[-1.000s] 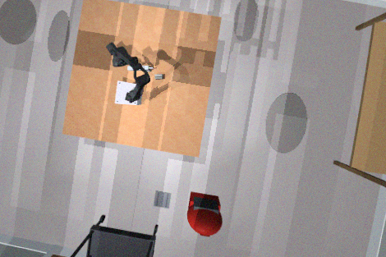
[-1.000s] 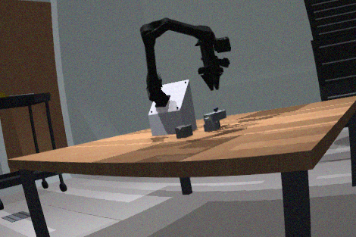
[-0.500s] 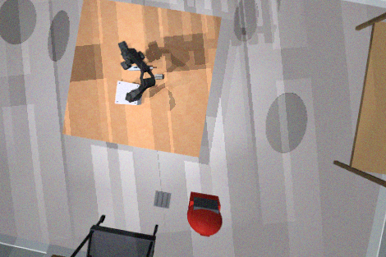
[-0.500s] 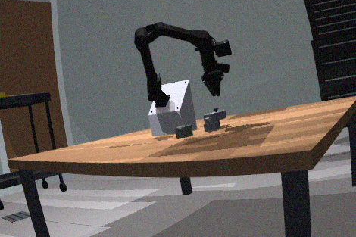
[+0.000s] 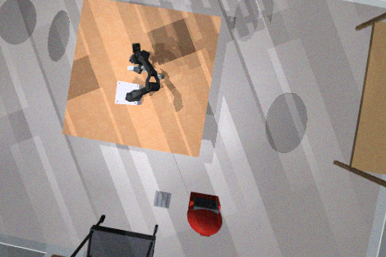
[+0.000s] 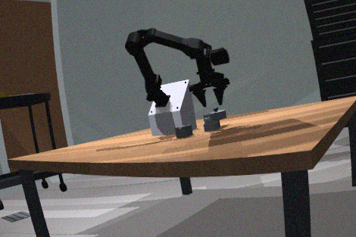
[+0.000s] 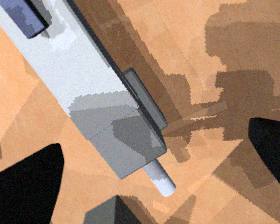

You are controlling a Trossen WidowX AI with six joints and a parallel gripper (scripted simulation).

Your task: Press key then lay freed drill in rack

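My gripper tip is now 5 cm above the drill and 2 cm past it. Also, from my gripper tip: grey housing block: 6 cm to the left, 6 cm below, 3 cm behind.
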